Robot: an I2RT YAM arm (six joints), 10 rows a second.
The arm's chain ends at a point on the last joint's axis. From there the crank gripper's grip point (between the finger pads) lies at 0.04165 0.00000 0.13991 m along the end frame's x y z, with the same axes.
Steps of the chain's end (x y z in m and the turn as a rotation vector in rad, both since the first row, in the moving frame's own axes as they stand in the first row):
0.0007, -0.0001, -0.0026, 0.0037, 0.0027, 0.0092
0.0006, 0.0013, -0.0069, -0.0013, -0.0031, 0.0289
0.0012, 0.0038, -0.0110, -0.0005, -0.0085, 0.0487
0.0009, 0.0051, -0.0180, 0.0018, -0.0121, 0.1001
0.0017, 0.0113, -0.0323, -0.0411, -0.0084, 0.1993
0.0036, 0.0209, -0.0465, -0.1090, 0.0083, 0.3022
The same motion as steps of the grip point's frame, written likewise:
0.0011, -0.0002, -0.0027, 0.0037, 0.0027, 0.0092
0.0001, 0.0027, -0.0068, -0.0013, -0.0031, 0.0289
0.0000, 0.0059, -0.0107, -0.0005, -0.0085, 0.0487
-0.0010, 0.0089, -0.0175, 0.0018, -0.0121, 0.1001
-0.0009, 0.0251, -0.0322, -0.0411, -0.0084, 0.1993
0.0006, 0.0484, -0.0483, -0.1090, 0.0083, 0.3022

